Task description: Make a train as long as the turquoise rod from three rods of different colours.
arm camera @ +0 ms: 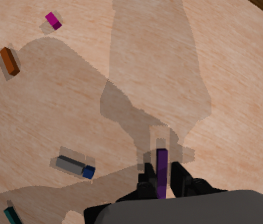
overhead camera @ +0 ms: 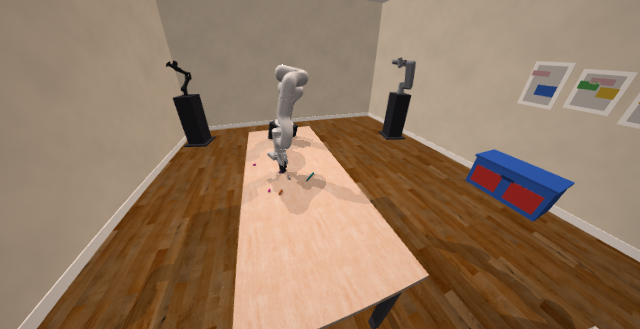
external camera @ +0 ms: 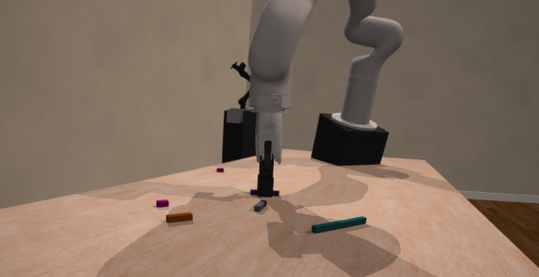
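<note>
Right now my hand is 20 mm above the purple rod. Also, from my hand: turquoise rod (200 mm to the left, 80 mm ahead, 20 mm below); then grey rod (80 mm ahead, 50 mm to the left, 20 mm below); then blue rod (60 mm ahead, 40 mm to the left, 20 mm below).
</note>
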